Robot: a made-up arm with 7 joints.
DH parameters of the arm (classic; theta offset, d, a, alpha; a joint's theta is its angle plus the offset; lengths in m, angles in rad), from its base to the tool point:
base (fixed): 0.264 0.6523 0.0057 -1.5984
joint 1: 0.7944 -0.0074 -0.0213 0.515
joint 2: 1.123 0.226 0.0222 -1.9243
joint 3: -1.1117 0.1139 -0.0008 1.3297
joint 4: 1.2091 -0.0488 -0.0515 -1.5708
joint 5: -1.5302 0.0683 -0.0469 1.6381
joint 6: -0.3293 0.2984 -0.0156 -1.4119
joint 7: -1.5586 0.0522 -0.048 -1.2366
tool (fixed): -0.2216 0.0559 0 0
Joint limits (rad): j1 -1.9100..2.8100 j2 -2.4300..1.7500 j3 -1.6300..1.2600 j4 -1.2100..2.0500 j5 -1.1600..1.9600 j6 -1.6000..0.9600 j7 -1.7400..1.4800
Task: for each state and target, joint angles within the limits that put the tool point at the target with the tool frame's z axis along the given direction. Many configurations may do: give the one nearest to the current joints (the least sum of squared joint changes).
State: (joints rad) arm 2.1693 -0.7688 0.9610 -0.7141 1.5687 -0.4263 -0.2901
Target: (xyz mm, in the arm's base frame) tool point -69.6 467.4 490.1 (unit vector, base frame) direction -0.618 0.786 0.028
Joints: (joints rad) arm 2.7685 -1.0610 1.1220 -0.1221 1.0640 -0.7992 -0.9975
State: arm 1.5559 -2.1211 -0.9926 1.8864 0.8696 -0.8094 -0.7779
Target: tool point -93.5 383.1 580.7 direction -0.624 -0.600 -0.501
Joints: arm 1.0591 -2.4300 -0.2575 1.6255 0.9800 -0.8675 0.0833
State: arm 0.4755 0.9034 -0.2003 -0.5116 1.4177 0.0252 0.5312
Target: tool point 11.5 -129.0 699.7 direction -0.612 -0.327 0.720
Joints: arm -0.1451 0.7056 -0.5992 -0.7379 0.9799 0.7538 0.3270
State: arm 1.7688 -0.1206 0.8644 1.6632 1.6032 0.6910 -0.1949
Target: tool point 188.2 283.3 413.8 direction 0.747 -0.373 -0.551
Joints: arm 2.4731 -0.5496 0.2170 1.8008 1.9600 0.6754 -0.8959
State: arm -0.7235 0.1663 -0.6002 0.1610 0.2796 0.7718 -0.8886
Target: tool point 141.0 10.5 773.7 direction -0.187 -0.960 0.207
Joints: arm -0.8934 0.1738 -0.7199 0.0513 0.4688 0.4782 -0.3029
